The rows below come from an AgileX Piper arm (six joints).
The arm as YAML. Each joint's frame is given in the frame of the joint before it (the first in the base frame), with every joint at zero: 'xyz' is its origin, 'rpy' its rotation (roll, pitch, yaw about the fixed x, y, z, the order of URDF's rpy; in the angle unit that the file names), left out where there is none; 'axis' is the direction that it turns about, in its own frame. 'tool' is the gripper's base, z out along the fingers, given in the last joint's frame.
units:
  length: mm
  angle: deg
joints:
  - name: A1
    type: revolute
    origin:
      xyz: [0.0, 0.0, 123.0]
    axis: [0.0, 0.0, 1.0]
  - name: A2
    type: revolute
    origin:
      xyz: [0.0, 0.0, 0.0]
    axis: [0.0, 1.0, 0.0]
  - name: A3
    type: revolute
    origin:
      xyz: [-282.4, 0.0, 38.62]
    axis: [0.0, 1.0, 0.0]
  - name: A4
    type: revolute
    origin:
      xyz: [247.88, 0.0, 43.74]
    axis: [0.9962, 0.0, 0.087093]
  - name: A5
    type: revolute
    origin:
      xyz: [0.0, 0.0, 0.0]
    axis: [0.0, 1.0, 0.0]
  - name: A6
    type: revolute
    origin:
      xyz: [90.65, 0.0, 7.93]
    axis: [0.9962, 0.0, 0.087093]
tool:
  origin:
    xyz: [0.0, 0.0, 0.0]
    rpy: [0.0, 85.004, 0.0]
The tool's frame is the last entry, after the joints.
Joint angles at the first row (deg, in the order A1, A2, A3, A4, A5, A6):
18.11 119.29 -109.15 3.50 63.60 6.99
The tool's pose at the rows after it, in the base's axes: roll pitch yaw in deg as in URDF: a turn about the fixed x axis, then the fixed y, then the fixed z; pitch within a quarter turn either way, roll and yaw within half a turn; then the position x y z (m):
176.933 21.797 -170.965 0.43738 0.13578 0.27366
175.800 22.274 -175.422 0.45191 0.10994 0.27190
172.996 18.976 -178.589 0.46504 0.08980 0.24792
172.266 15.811 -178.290 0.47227 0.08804 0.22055
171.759 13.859 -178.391 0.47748 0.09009 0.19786
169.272 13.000 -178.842 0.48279 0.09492 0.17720
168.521 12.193 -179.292 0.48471 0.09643 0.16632
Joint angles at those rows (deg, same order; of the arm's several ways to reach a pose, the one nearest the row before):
17.25 119.40 -111.21 0.00 64.80 7.62
13.52 121.01 -113.45 0.86 64.80 7.91
10.14 124.33 -114.08 4.53 65.03 6.36
9.51 127.66 -114.08 6.13 64.86 4.93
9.51 130.41 -114.08 6.99 64.00 4.64
9.51 132.98 -114.08 9.91 62.05 3.55
9.51 134.30 -114.08 10.83 61.42 3.50

